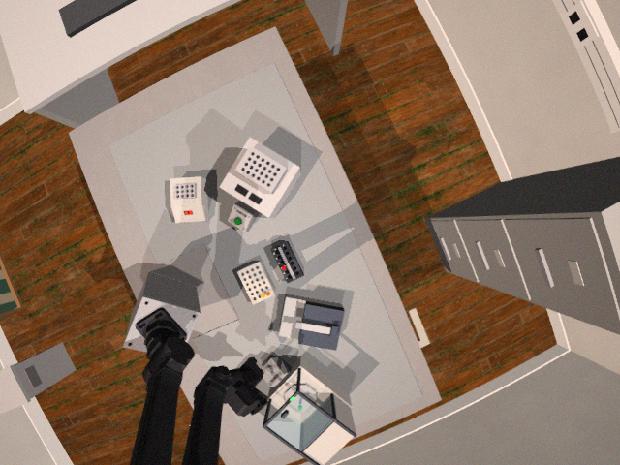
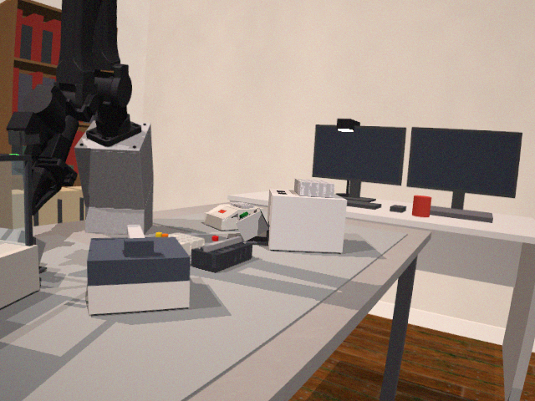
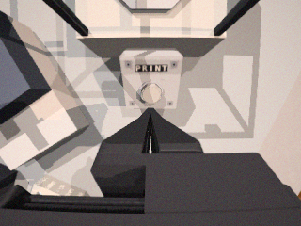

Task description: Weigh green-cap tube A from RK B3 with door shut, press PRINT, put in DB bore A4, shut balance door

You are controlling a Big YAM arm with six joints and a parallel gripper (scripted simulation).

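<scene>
My hand is 10 mm short of the white print key, 20 mm to the left of it and 40 mm above it. Round my hand: spectrophotometer (220 mm ahead, 40 mm to the left, 40 mm below); then tinted glass pane (40 mm ahead, 140 mm to the right, 100 mm above); then pale pan (50 mm ahead, 170 mm to the right, 30 mm below).
</scene>
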